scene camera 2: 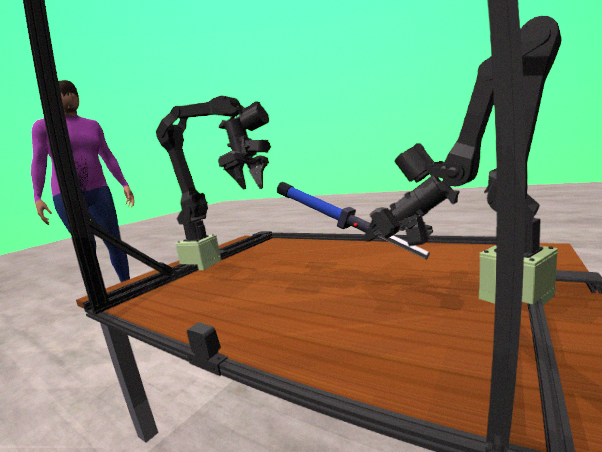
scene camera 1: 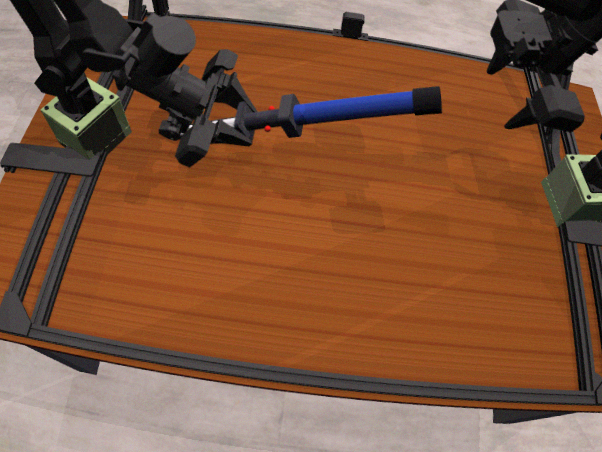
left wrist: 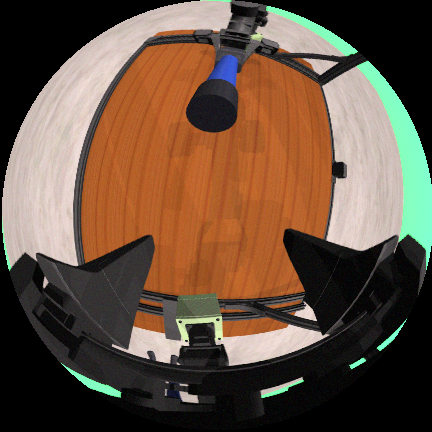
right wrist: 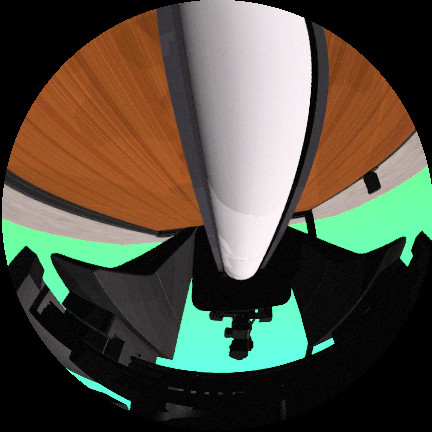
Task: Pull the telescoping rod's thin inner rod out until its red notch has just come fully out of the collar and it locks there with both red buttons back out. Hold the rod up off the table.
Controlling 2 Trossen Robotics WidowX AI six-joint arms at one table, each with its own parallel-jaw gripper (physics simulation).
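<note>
The telescoping rod hangs tilted above the table. Its blue tube (scene camera 1: 355, 107) (scene camera 2: 315, 204) (left wrist: 225, 72) ends in a black cap (scene camera 1: 427, 100) (scene camera 2: 285, 189) (left wrist: 212, 112), the higher end, towards my left gripper. A black collar block (scene camera 1: 290, 116) (scene camera 2: 346, 217) borders the tube. Two red buttons (scene camera 1: 271, 108) (scene camera 1: 267, 128) stick out of the dark section beside it. A white part with dark edges (scene camera 2: 414, 245) (right wrist: 245, 125) slopes down behind my right gripper (scene camera 1: 251, 127) (scene camera 2: 372, 231) (right wrist: 243, 240), shut on the dark section. No red notch shows. My left gripper (scene camera 1: 499, 97) (scene camera 2: 252, 187) (left wrist: 219, 239) is open and empty, apart from the cap.
The wooden table (scene camera 1: 320, 275) (scene camera 2: 280, 320) lies below the rod, with dark rails along its edges. A small black block (scene camera 1: 352, 25) (scene camera 2: 203, 340) (left wrist: 339, 170) sits on one rail. A dark upright post (scene camera 2: 504, 200) stands in front of the right arm in scene camera 2.
</note>
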